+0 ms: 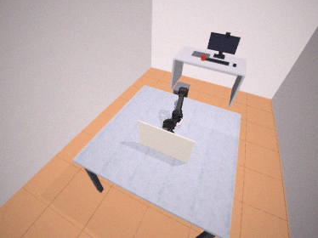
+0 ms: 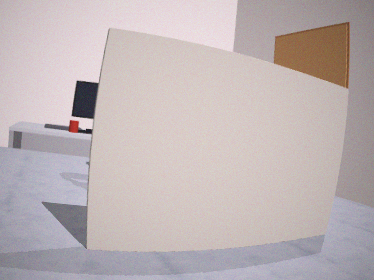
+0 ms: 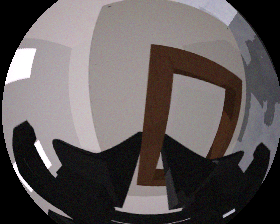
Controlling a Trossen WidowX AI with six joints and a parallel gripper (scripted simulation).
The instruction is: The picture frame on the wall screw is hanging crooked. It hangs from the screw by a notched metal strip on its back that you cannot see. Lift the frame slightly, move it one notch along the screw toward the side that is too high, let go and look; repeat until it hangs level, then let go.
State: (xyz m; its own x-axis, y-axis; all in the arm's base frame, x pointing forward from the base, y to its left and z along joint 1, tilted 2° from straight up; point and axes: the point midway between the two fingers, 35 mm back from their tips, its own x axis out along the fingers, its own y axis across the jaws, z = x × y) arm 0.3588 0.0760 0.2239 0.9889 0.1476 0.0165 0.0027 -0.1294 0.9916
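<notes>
The brown wooden picture frame lies 50 mm below my gripper tip, 10 mm to the left of it and 10 mm ahead of it. The rest, counted from my gripper tip: wall panel: 70 mm below, 20 mm ahead.
</notes>
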